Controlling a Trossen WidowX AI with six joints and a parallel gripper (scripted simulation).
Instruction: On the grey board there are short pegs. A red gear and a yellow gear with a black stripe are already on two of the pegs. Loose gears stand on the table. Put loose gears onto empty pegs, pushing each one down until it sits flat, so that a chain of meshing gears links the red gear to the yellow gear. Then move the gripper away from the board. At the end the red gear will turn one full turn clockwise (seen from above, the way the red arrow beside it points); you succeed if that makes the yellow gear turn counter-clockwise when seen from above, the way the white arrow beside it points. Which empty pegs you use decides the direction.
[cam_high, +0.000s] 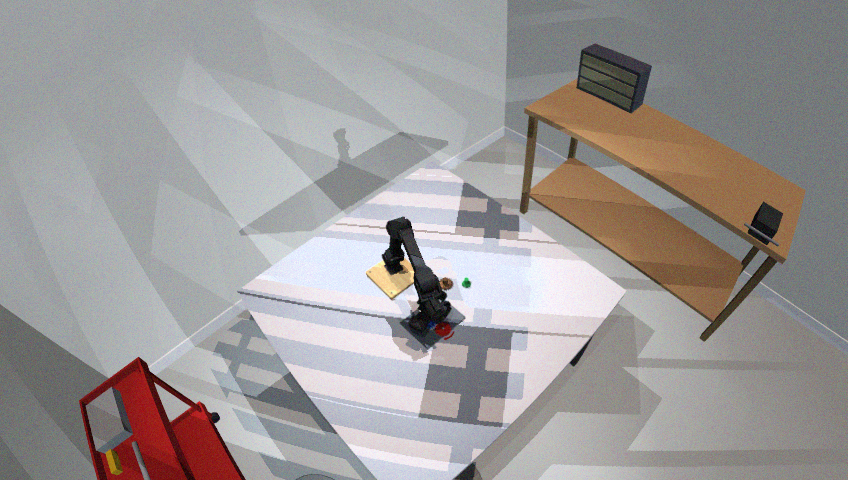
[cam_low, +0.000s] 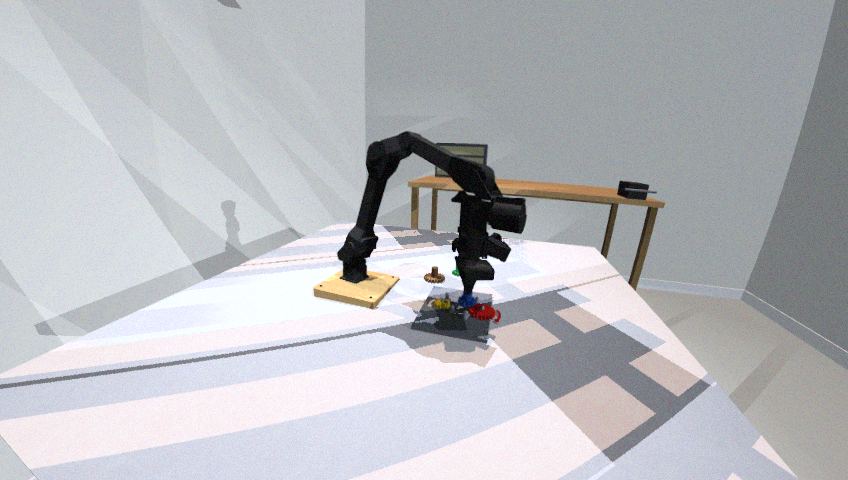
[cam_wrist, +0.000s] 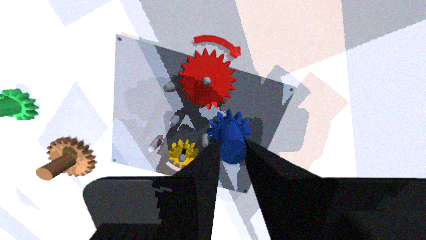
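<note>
Now: gripper tip 60 mm above the red gear, 40 mm to the right of it and 30 mm short of it. Also, from my gripper tip: blue gear: 10 mm below; then red arrow: 70 mm below, 70 mm ahead, 40 mm to the left; then yellow gear: 70 mm behind, 60 mm below, 30 mm to the left.
</note>
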